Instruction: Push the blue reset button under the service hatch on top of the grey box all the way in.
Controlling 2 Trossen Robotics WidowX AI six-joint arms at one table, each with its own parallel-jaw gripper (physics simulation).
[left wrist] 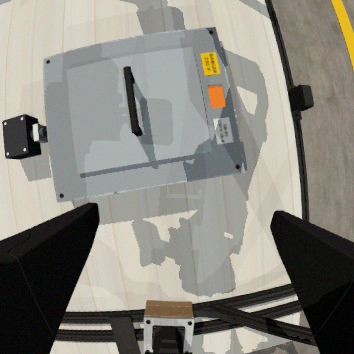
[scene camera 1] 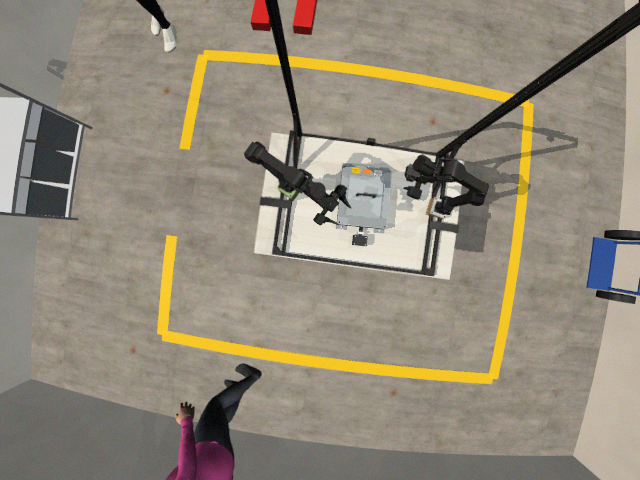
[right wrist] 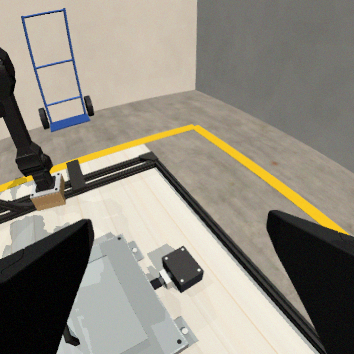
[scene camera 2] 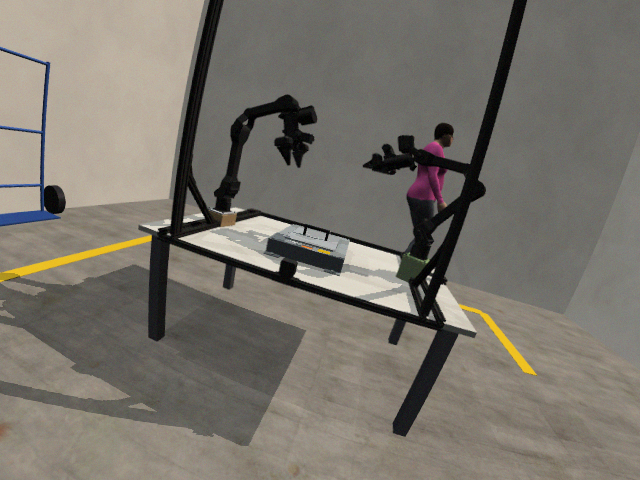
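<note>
The grey box lies on the table. Its service hatch is closed, with a black handle standing up from it. The blue reset button does not show in any view; the closed hatch covers the area under it. My left gripper is open and empty, pointing down high above the table, to the right of the box in scene camera 1. My right gripper is open and empty, held roughly level high above the box's left edge in scene camera 1.
A black block is joined to one side of the box. Yellow and orange labels sit beside the hatch. Black frame rails and posts surround the table. A person in pink stands beyond it.
</note>
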